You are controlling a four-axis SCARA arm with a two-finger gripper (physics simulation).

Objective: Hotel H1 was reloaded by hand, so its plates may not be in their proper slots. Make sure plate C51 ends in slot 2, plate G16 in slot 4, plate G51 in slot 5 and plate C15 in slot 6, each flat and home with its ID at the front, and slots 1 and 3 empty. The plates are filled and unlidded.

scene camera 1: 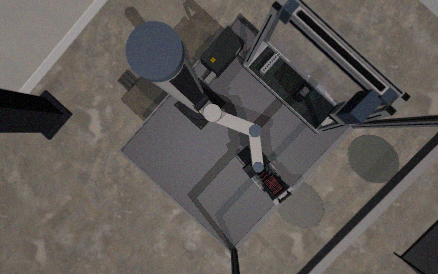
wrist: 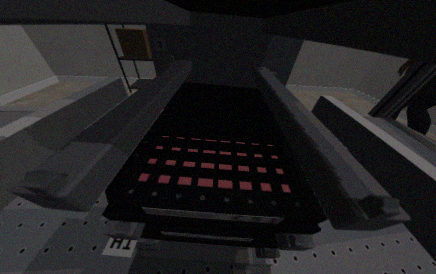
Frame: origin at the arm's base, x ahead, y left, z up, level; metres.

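Seen in the pictures: gripper, fingertip midpoint: (wrist: 221, 97).
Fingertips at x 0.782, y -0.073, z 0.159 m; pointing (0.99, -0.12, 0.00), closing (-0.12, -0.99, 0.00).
Pixels of each thing's top centre, then the offset from my fingertips to it. "*": a spot on its surface instead. Level surfaces: height alone.
- plate C51, middle of its top: (wrist: 219, 116) dx -0.022, dy +0.003, dz -0.004 m
- red-welled plate, middle of its top: (scene camera 1: 273, 184) dx -0.022, dy +0.004, dz +0.138 m
- grey table, its level: dz -0.146 m
- dark box, surface spot: (scene camera 1: 222, 51) * dx -0.890, dy +0.464, dz -0.032 m
Hotel H1 (scene camera 1: 284, 196) (wrist: 215, 60) stands near the table edge; its name tag shows low in the wrist view. A dark plate with red wells, plate C51 (wrist: 215, 172), lies between the hotel's side ledges and looks level. Its front label faces the camera but is too blurred to read, and I cannot tell its slot. A second pale strip shows just below. My gripper (wrist: 221, 97) is open, one finger outside each side of the plate, with gaps; its fingertips are hidden in scene camera 1. A red-welled plate (scene camera 1: 273, 184) shows at the hotel's top, its ID unreadable there.
The grey table (scene camera 1: 165, 142) lies around the hotel. A framed gantry device (scene camera 1: 345, 47) stands at the upper right, with a dark box (scene camera 1: 222, 51) left of it. A shelf with a brown box (wrist: 133, 43) shows beyond, at the wrist view's left.
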